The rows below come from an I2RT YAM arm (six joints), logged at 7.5 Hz.
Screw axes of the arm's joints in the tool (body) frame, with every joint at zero. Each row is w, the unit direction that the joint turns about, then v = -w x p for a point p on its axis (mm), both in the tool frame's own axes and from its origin. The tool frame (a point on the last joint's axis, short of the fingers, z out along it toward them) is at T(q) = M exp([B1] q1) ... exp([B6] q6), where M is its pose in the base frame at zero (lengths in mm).
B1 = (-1, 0, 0, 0, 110.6, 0)
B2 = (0, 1, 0, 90.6, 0, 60)
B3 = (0, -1, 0, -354.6, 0, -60)
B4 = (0, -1, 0, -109.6, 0, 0)
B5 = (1, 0, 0, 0, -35.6, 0)
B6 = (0, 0, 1, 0, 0, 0)
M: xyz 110.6 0 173.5 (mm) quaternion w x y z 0.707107 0 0.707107 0
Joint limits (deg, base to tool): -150..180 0..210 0..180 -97..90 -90..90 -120..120
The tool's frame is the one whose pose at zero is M.
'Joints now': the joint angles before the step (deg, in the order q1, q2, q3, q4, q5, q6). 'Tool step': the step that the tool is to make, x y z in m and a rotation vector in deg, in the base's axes. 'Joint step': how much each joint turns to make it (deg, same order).
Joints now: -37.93 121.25 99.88 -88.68 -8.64 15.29
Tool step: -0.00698 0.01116 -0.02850 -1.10 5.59 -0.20
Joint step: 1.07 0.00 -7.11 3.67 3.49 2.78
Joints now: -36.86 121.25 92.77 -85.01 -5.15 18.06
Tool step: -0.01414 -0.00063 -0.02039 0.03 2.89 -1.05
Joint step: -1.31 0.00 -5.27 2.99 1.69 0.49
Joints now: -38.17 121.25 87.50 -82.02 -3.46 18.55
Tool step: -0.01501 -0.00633 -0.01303 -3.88 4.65 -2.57
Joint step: -1.88 -0.04 -3.47 2.32 5.02 3.25
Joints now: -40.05 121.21 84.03 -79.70 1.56 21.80
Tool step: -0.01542 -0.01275 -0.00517 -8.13 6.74 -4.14
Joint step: -2.45 0.00 -1.48 1.13 8.64 6.34
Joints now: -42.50 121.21 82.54 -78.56 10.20 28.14
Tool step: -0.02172 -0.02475 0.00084 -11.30 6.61 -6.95
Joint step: -4.55 0.00 0.07 1.05 10.25 8.13
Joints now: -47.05 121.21 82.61 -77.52 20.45 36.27
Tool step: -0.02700 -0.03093 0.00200 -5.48 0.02 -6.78
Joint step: -6.49 0.00 1.00 2.50 3.08 1.85
